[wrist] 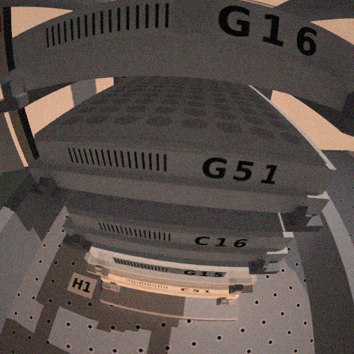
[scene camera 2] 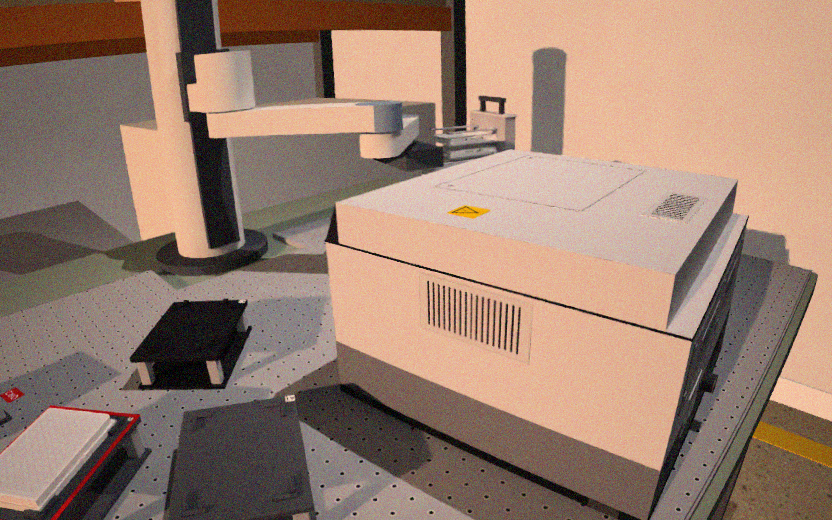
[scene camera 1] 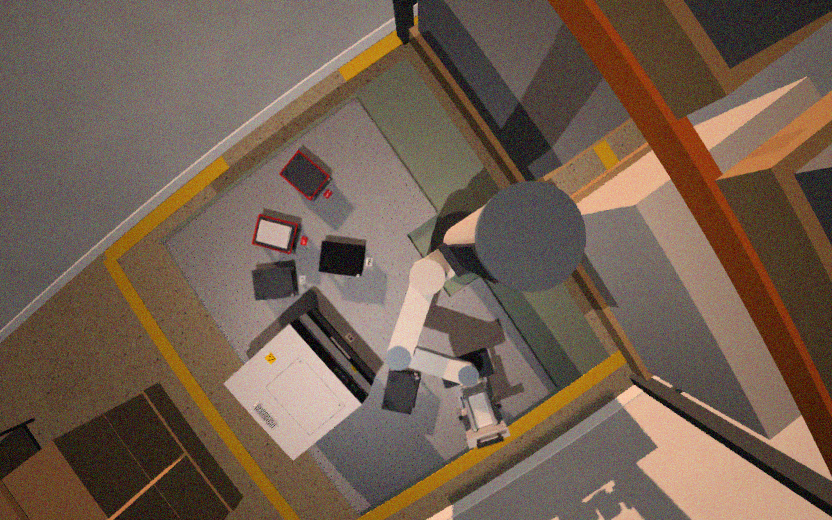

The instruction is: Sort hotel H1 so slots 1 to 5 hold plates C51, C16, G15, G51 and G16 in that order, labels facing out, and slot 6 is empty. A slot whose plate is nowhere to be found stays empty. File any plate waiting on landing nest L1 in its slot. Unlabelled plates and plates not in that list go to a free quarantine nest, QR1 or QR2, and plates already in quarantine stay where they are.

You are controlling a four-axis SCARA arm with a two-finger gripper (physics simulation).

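Observation:
Hotel H1 stands at the table's edge. In the wrist view its visible plates, bottom to top, are C51, G15, C16, G51 and G16, labels facing the camera. My gripper reaches into the hotel and appears shut on C16, below G51; its fingertips are mostly hidden by G51. C16 still lies level in the stack. Two red-rimmed quarantine nests stand across the table: one bears no plate, the other holds a white plate.
A large white machine stands near the table's middle edge. Dark nests stand beyond it; another dark nest is between machine and hotel. The arm's column stands behind. Which nest is L1 is unreadable.

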